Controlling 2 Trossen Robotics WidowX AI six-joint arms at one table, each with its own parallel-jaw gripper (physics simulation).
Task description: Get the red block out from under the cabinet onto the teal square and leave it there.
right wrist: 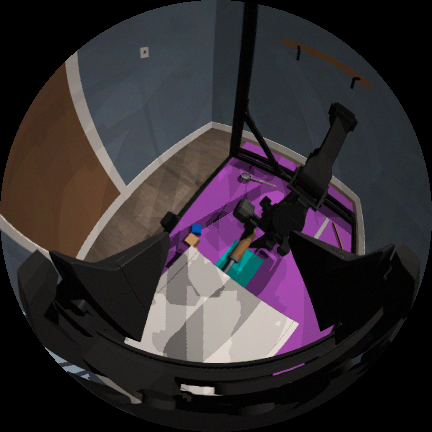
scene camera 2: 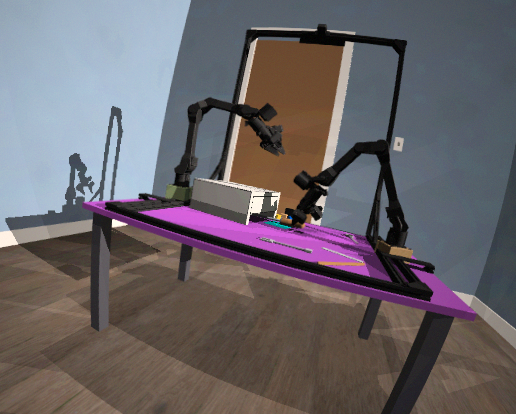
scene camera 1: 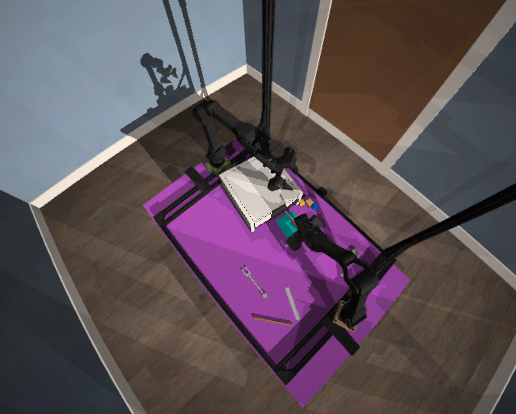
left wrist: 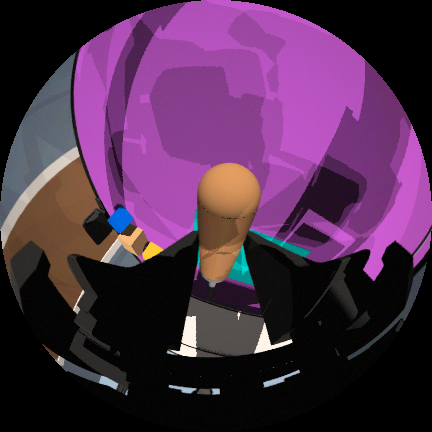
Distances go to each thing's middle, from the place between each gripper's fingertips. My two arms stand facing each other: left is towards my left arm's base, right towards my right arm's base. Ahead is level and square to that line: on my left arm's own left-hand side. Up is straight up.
Now: left hand 14 cm to the left of the wooden-handled screwdriver (left wrist: 228, 194) and 2 cm short of it. From my left hand the other things lie so: grey cabinet (scene camera 1: 229, 191): 28 cm to the right, 5 cm above, 4 cm ahead; teal square (right wrist: 241, 272): 6 cm to the right, 2 cm below, 2 cm ahead.
My right hand is 24 cm above the grey cabinet, 16 cm to the left of it and 6 cm short of it. Round my right hand: wooden-handled screwdriver: 29 cm below, 4 cm ahead, 2 cm to the right; teal square: 31 cm below, 6 cm to the left, 4 cm ahead.
